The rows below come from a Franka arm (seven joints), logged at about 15 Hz.
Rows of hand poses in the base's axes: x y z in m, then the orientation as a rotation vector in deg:
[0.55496, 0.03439, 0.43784, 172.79, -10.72, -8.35]
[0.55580, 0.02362, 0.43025, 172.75, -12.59, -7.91]
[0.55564, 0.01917, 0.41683, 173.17, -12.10, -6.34]
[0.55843, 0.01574, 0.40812, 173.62, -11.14, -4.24]
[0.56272, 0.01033, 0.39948, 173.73, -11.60, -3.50]
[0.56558, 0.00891, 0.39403, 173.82, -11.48, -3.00]
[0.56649, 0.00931, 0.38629, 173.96, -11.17, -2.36]
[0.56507, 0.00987, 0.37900, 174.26, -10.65, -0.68]
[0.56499, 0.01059, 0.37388, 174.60, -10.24, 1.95]
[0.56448, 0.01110, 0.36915, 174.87, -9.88, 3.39]
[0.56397, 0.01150, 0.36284, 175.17, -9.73, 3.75]
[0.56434, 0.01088, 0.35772, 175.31, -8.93, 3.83]
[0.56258, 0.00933, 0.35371, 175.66, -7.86, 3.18]
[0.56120, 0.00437, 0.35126, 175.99, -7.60, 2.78]
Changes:
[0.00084, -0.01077, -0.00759, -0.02, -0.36, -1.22]
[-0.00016, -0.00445, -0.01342, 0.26, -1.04, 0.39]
[0.00279, -0.00343, -0.00871, 0.25, -1.37, 0.71]
[0.00429, -0.00541, -0.00864, 0.08, -0.51, -0.27]
[0.00286, -0.00142, -0.00545, 0.05, -0.33, 0.10]
[0.00091, 0.00040, -0.00774, 0.09, -0.42, 0.23]
[-0.00142, 0.00056, -0.00729, 0.19, -1.10, 0.40]
[-0.00008, 0.00072, -0.00512, 0.22, -1.72, 0.36]
[-0.00051, 0.00051, -0.00473, 0.21, -0.94, 0.29]
[-0.00051, 0.00040, -0.00631, 0.28, -0.24, 0.12]
[0.00037, -0.00062, -0.00512, 0.09, -0.03, 0.53]
[-0.00176, -0.00155, -0.00401, 0.29, 0.44, 0.70]
[-0.00138, -0.00496, -0.00245, 0.32, 0.26, 0.17]

